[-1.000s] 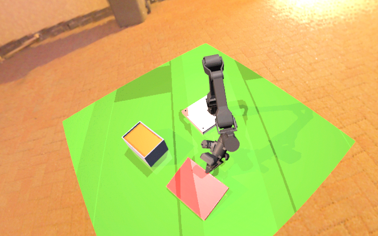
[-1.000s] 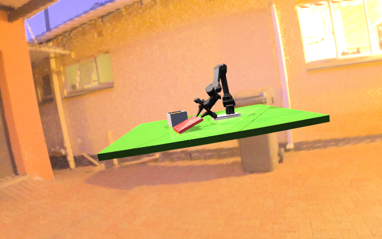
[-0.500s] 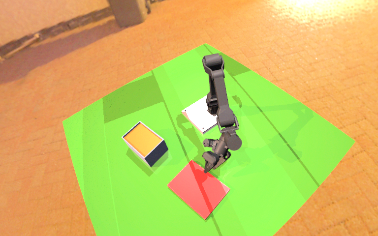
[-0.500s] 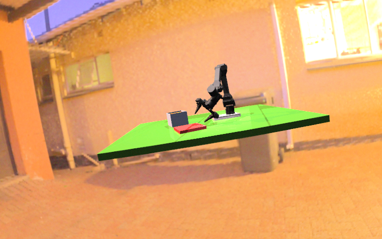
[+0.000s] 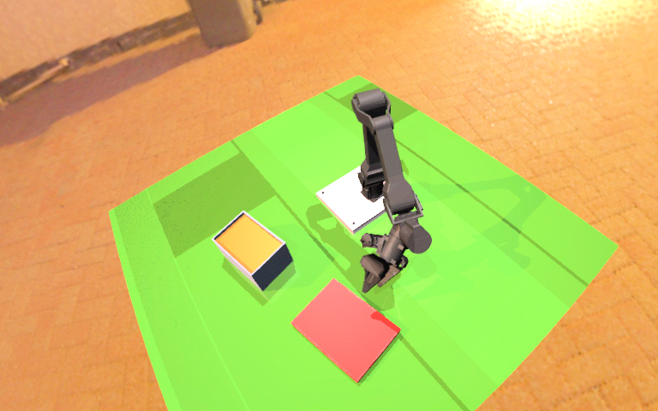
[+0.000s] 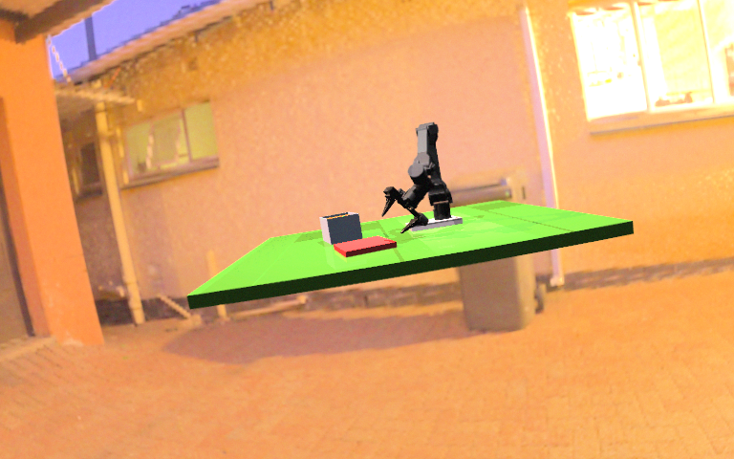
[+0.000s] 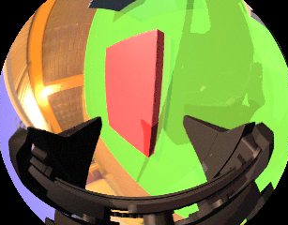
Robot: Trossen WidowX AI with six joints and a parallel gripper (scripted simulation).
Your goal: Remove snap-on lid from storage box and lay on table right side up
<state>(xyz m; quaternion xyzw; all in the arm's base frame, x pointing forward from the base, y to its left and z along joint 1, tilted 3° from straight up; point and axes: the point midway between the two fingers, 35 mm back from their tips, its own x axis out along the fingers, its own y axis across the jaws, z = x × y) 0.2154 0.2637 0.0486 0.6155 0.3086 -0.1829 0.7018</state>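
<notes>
Now: gripper tip 11 cm short of the red lid, 2 cm to the right of it and 5 cm above it. The rest, counted from my gripper tip: storage box: 18 cm ahead, 32 cm to the right, 1 cm below.
</notes>
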